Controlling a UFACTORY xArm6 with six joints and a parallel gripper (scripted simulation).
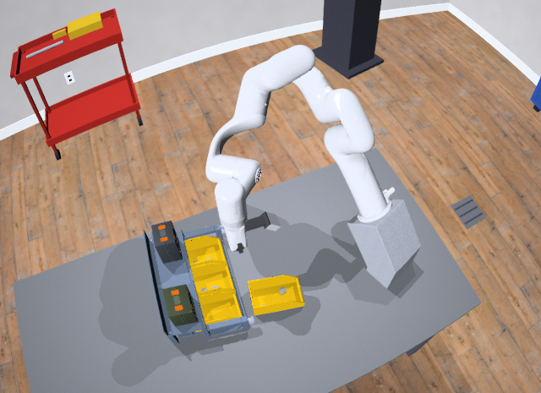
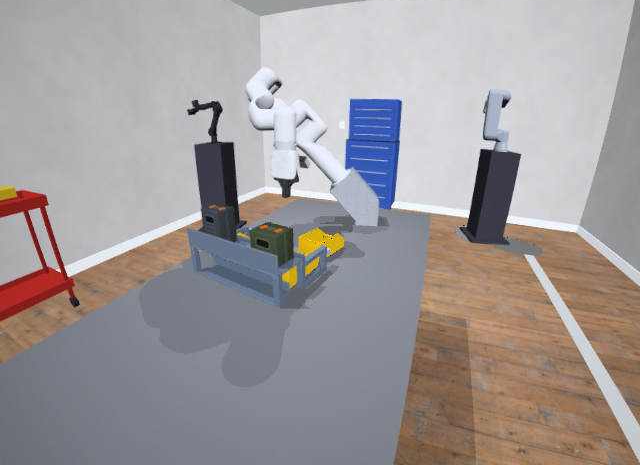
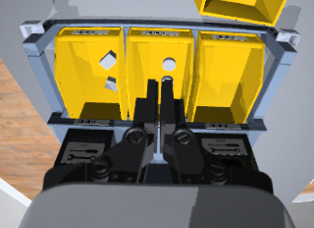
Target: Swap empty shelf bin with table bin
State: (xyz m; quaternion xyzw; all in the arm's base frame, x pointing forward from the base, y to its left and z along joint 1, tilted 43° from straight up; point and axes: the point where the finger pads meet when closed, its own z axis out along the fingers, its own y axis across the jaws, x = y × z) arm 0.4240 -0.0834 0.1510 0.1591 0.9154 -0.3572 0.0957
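Right now the shelf lip is 30 mm ahead of my hand, 10 mm to the right of it and 230 mm below it. Also, from my hand: olive box: 250 mm ahead, 20 mm to the left, 90 mm below; dark grey box: 170 mm ahead, 190 mm to the right, 80 mm below.
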